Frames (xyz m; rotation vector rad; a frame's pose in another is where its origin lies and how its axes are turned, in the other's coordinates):
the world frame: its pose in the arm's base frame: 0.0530 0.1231 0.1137 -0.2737 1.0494 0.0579
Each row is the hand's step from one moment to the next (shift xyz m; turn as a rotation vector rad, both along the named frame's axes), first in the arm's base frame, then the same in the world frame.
Working: the arm's base frame: its pose in the world frame: 0.0817 -0.0871 -0.1289 0.2737 -1.0494 -0.0579

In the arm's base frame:
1: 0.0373 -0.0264 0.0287 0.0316 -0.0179 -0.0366
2: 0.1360 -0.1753 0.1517 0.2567 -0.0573 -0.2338
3: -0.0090 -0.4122 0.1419 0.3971 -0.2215 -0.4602
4: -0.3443 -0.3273 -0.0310 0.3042 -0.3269 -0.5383
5: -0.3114 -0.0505 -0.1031 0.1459 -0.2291 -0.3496
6: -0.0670 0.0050 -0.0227 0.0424 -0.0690 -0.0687
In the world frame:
1: -0.0039 -0.0377 0.0384 0.0488 -0.0157 0.0052
2: -0.0483 -0.2228 0.1423 0.3346 -0.0551 0.0940
3: -0.0927 -0.4237 -0.0445 0.6136 -0.1941 0.0660
4: -0.1183 -0.2486 -0.3884 0.6432 -0.2640 -0.0757
5: -0.0626 0.0266 -0.3248 0.3933 -0.1785 -0.0971
6: -0.0143 0.0211 -0.0662 0.0861 -0.0606 -0.0135

